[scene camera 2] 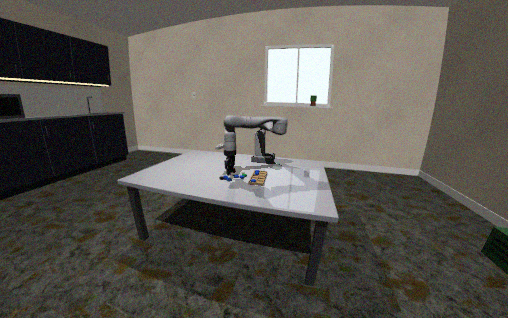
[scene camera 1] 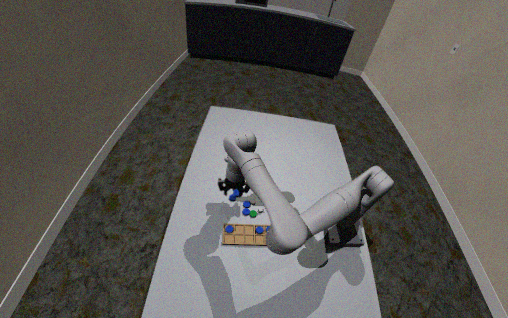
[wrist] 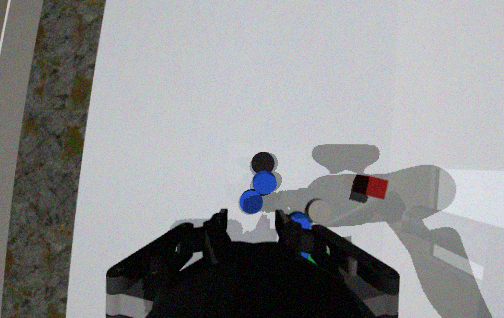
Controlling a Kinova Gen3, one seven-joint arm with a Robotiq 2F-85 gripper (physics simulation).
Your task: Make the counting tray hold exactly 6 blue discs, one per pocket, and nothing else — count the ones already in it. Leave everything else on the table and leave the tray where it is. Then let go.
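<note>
The wooden counting tray (scene camera 1: 248,239) (scene camera 2: 261,179) has two rows of pockets. Blue discs (scene camera 1: 229,228) (scene camera 1: 259,230) (scene camera 1: 268,228) sit in three pockets of its far row in scene camera 1; the arm hides its right end. Four blue discs show on the table: two (wrist: 264,182) (wrist: 251,201) near the fingertips, one (scene camera 1: 247,204) (wrist: 300,220) partly behind the right finger in the wrist view, and one (scene camera 1: 246,212) beside the green disc (scene camera 1: 253,214). My gripper (scene camera 1: 233,192) (scene camera 2: 229,172) (wrist: 251,217) is partly open and empty, low over the table, with the nearer blue disc just ahead of its fingertips.
A black disc (wrist: 263,162) lies against the farther of the two blue discs. A white disc (wrist: 318,210) and a red cube (wrist: 376,187) lie to the right in the wrist view. A small white cube (scene camera 1: 260,211) lies near the green disc. The arm's base stands right of the tray.
</note>
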